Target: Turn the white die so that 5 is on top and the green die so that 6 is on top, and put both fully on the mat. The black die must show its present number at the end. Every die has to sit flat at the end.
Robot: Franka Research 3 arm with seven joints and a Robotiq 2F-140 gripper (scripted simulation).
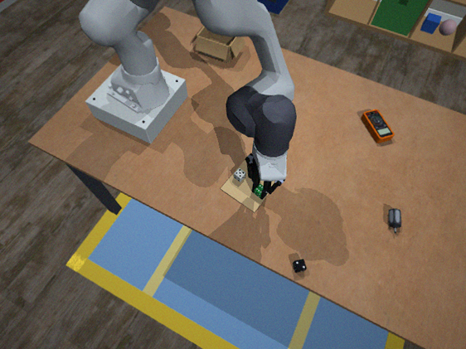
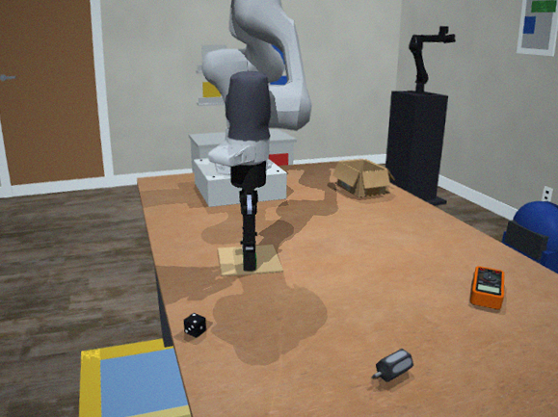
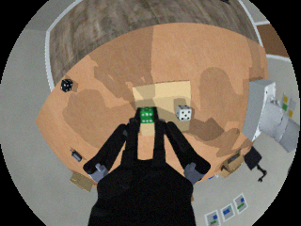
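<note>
The green die lies 2 cm below my hand. From my hand the other things lie so: tan mat (4 cm behind, 1 cm to the left, 4 cm below); black die (20 cm ahead, 17 cm to the right, 2 cm below); white die (8 cm behind, 3 cm to the left, 2 cm below).
</note>
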